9 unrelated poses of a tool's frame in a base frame.
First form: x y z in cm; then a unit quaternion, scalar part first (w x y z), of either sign.
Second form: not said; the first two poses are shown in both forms.
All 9 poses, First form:
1: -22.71 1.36 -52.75 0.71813 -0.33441 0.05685 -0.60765
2: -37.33 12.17 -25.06 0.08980 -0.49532 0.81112 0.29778
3: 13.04 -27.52 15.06 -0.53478 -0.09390 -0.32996 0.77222
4: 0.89 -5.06 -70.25 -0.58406 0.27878 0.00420 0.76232
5: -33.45 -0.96 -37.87 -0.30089 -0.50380 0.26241 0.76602
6: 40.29 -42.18 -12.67 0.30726 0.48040 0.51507 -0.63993
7: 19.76 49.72 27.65 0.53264 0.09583 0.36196 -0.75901
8: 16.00 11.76 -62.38 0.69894 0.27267 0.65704 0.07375
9: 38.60 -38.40 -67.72 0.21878 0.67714 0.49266 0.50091
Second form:
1: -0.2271 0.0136 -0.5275 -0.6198 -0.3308 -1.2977
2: -0.3733 0.1217 -0.2506 2.6871 0.4563 -2.1525
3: 0.1304 -0.2752 0.1506 -0.4914 0.5212 -2.0637
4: 0.0089 -0.0506 -0.7025 -0.3614 -0.4444 -1.7515
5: -0.3345 -0.0096 -0.3787 1.1048 0.6610 -1.9762
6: 0.4029 -0.4218 -0.1267 -1.5493 1.1981 2.8587
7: 0.1976 0.4972 0.2765 -0.5562 0.5599 -2.0816
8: 0.1600 0.1176 -0.6238 1.5961 1.0722 1.3048
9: 0.3860 -0.3840 -0.6772 2.0420 -0.4812 1.5564
